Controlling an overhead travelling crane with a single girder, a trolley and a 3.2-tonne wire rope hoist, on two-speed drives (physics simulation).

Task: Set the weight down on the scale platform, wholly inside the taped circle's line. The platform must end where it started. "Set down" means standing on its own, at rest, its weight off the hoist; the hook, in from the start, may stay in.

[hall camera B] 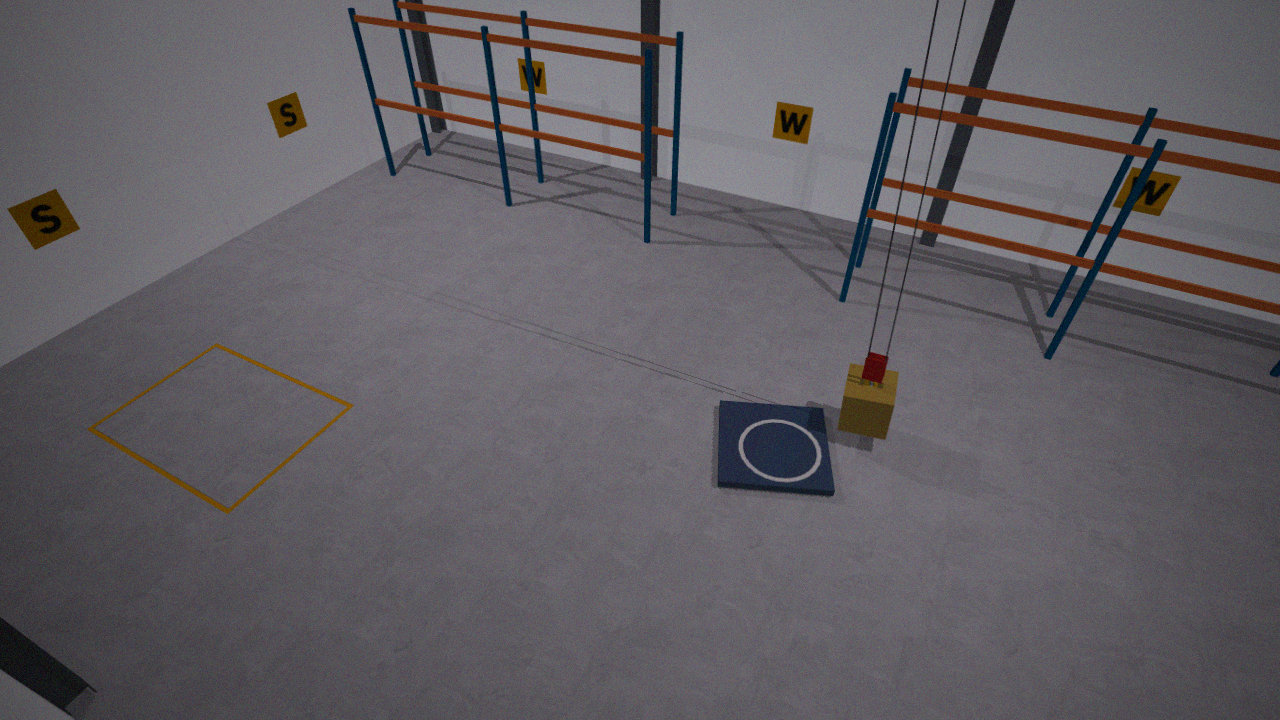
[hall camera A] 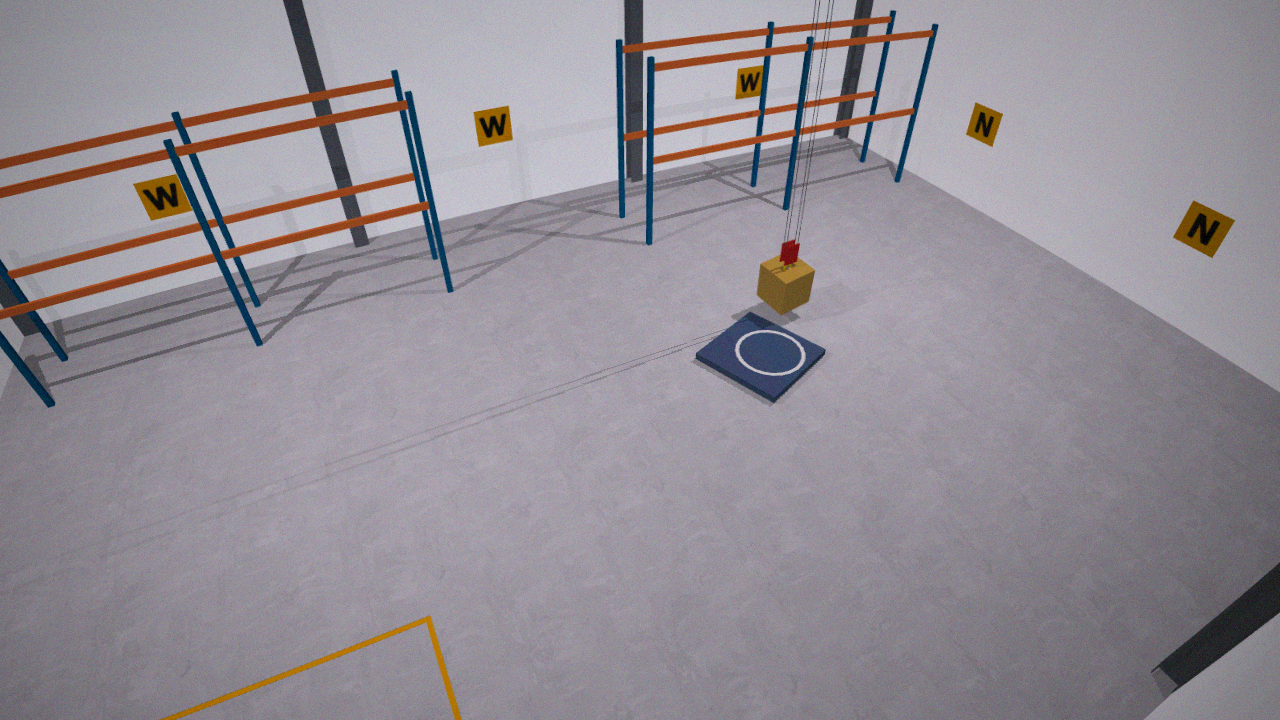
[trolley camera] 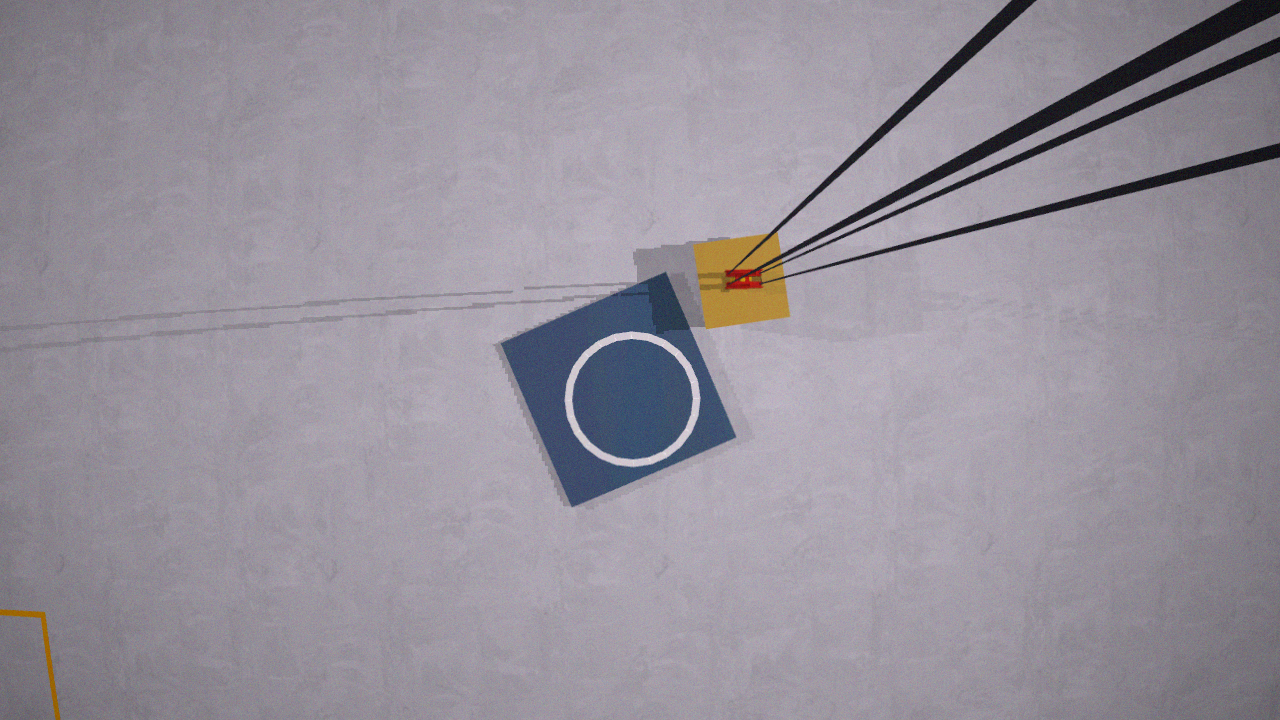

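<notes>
The weight, a yellow cube (hall camera A: 785, 288) (hall camera B: 866, 413) (trolley camera: 742, 309), hangs in the air off the platform, beyond its upper right corner in the trolley view and right of it in hall camera B. My gripper, the red hook block (hall camera A: 788, 253) (hall camera B: 874, 368) (trolley camera: 742, 279), is at the weight's top and bears it on the ropes; the hook itself is too small to see. The blue scale platform (hall camera A: 717, 354) (hall camera B: 727, 447) (trolley camera: 537, 385) lies flat on the floor. Its white taped circle (hall camera A: 737, 351) (hall camera B: 781, 479) (trolley camera: 632, 462) is uncovered. The weight's shadow falls partly across the platform's corner in the trolley view.
Blue and orange racks stand along the W wall, one at the left (hall camera A: 213, 241) (hall camera B: 647, 152), another at the right (hall camera A: 649, 152) (hall camera B: 1075, 308). A yellow outline (hall camera A: 299, 667) (hall camera B: 284, 375) (trolley camera: 51, 666) is marked on the floor, well away from the platform.
</notes>
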